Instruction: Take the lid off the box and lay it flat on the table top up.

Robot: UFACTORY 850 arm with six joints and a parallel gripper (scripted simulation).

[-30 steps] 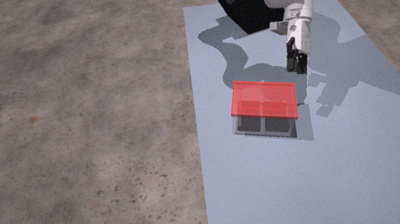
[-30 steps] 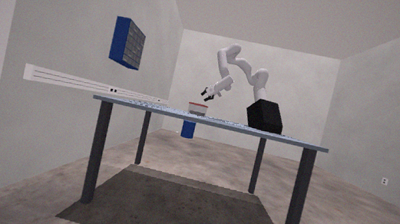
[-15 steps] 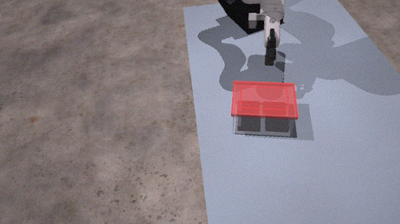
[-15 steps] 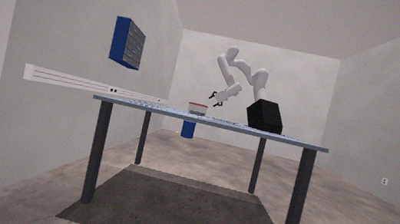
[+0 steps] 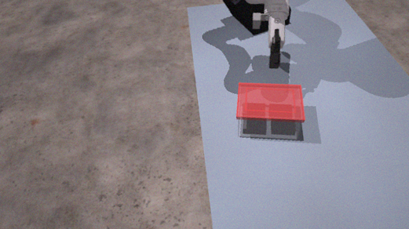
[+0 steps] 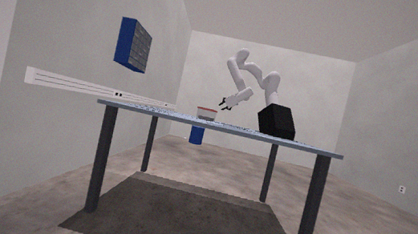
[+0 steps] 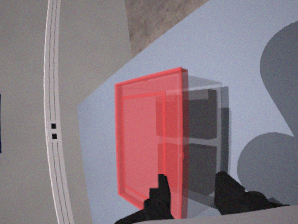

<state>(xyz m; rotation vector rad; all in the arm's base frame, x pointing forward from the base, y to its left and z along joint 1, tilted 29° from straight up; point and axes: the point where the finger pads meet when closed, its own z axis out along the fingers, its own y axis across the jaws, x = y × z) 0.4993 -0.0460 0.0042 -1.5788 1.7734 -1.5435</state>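
Now: the red translucent lid 120 mm ahead of my hand, 60 mm to the right of it and 50 mm below it. From my hand the other things lie so: grey box 120 mm ahead, 110 mm below, 60 mm to the right.
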